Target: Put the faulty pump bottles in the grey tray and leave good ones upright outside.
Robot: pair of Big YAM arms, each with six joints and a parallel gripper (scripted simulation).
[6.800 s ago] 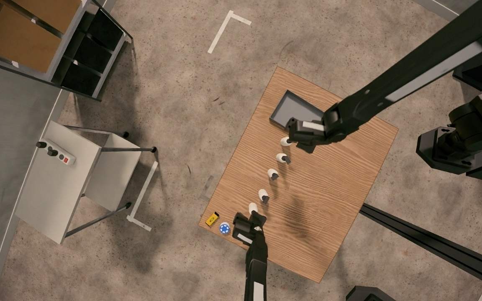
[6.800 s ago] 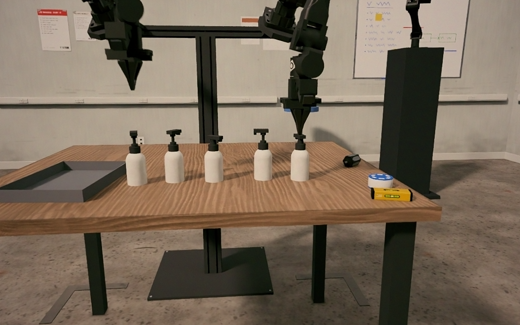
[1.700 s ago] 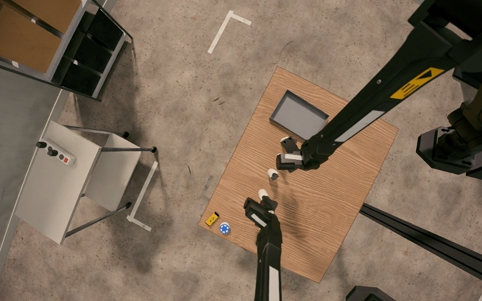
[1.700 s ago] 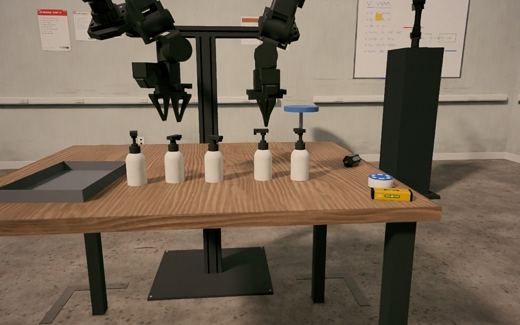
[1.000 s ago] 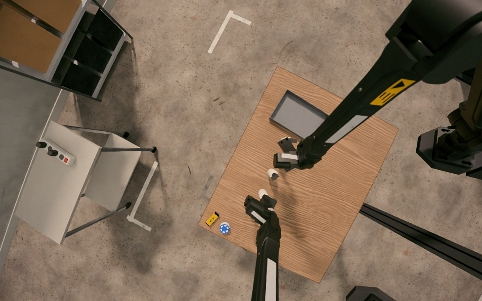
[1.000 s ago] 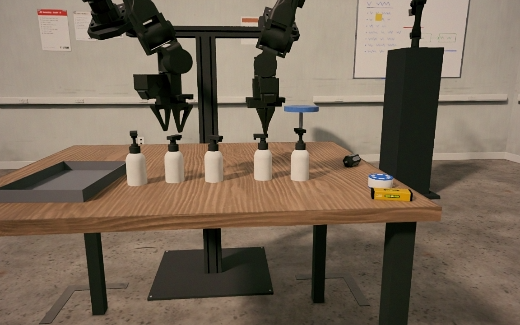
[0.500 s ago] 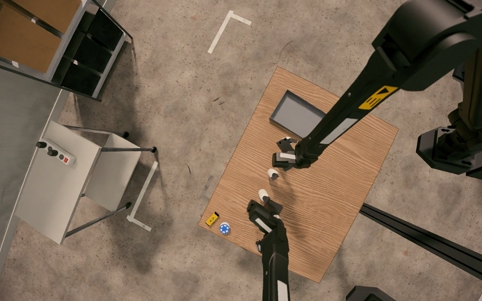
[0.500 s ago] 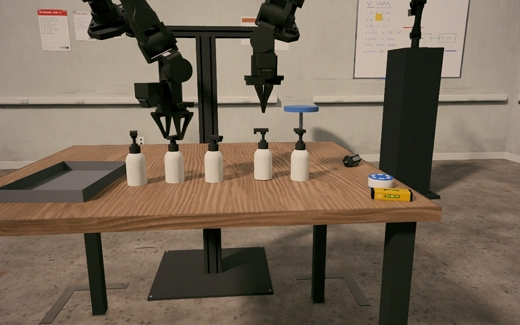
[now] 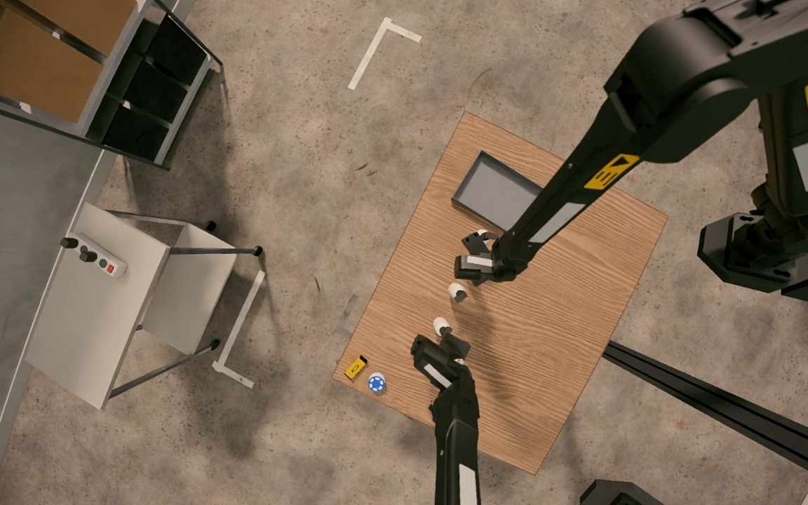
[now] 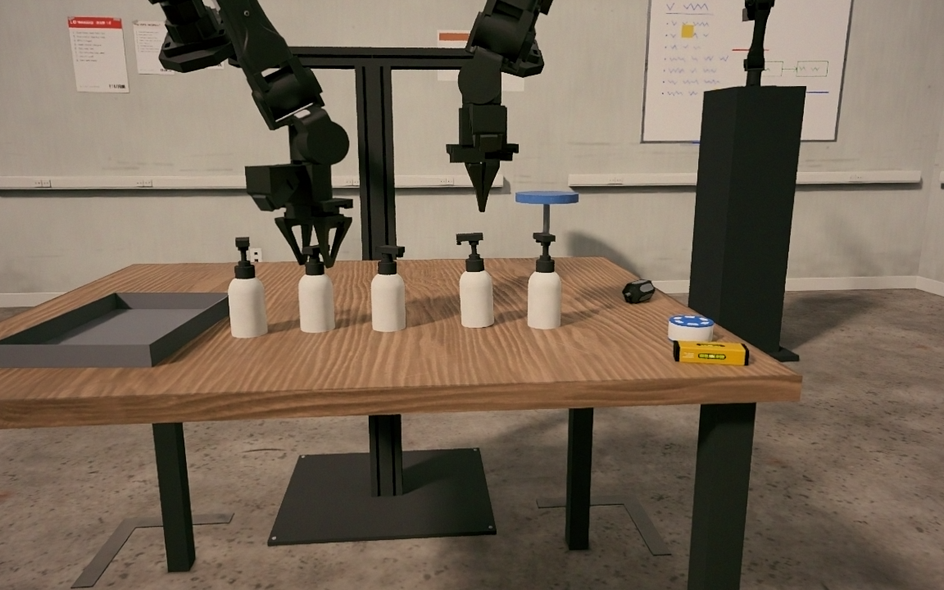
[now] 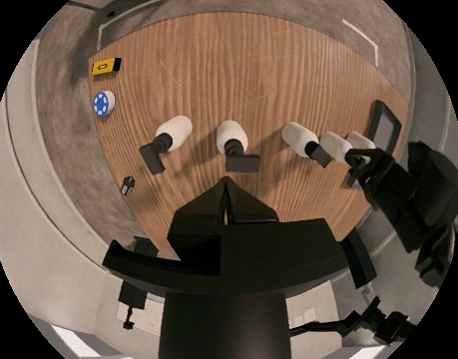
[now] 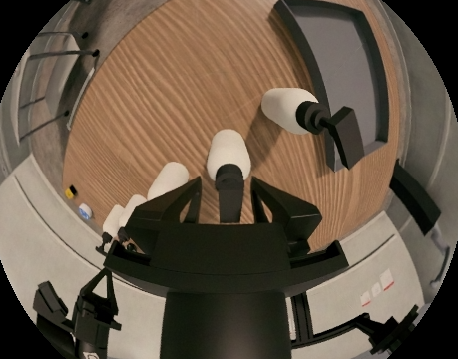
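Now: the grey tray 270 mm to the right of my right hand, 100 mm below it and 10 mm behind it. Also, from my right hand: black object: 540 mm to the left, 100 mm behind, 90 mm below.
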